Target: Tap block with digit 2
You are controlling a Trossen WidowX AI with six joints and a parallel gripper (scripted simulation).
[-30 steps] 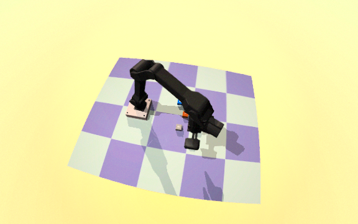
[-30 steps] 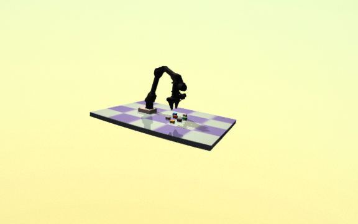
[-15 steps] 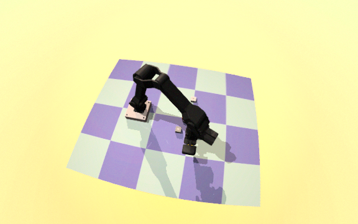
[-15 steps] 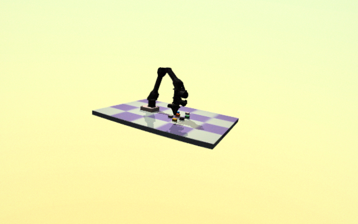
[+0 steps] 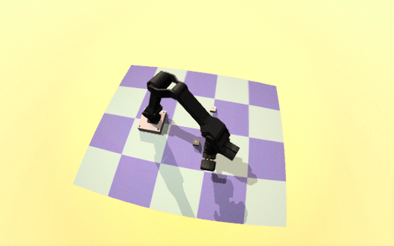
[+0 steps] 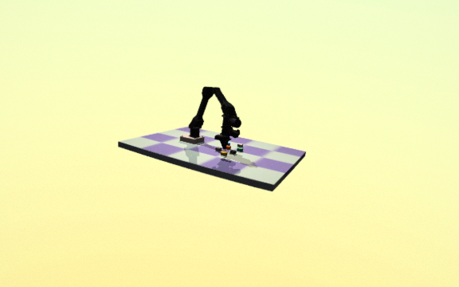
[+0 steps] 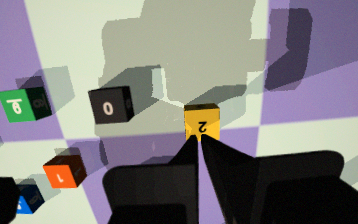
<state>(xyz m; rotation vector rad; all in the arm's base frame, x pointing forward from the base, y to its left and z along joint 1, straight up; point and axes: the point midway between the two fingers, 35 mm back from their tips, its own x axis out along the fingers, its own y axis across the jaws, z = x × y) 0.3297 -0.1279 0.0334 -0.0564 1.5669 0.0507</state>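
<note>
Right now my gripper tip is 1 cm short of the yellow block, 1 cm to the left of it and 2 cm above it. The rest, counted from my gripper tip: orange block: 6 cm behind, 15 cm to the left, 2 cm below; then green block: 3 cm ahead, 17 cm to the left, 2 cm below; then grey block: 8 cm behind, 6 cm to the left, 2 cm below.
</note>
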